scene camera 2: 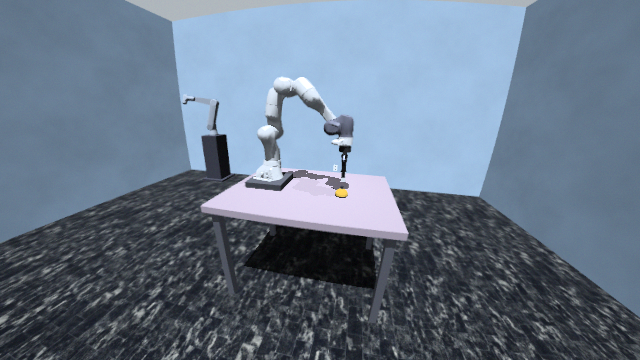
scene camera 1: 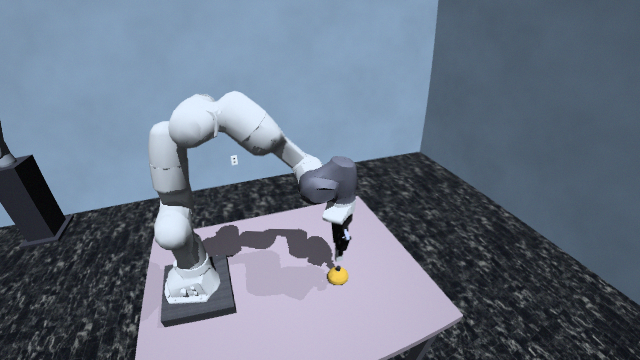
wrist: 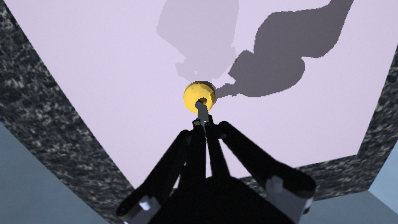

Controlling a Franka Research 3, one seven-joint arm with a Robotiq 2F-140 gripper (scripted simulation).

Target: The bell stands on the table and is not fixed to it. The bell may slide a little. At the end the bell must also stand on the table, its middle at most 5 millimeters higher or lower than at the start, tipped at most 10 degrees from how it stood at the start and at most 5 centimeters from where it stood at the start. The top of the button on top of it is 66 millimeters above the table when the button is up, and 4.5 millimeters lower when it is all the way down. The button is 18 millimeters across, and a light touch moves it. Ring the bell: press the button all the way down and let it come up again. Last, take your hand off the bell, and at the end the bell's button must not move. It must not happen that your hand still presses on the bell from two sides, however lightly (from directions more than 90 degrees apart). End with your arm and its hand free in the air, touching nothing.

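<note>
You'd see my gripper (wrist: 204,111) here, and there's a yellow dome bell (wrist: 202,91) as well.
</note>
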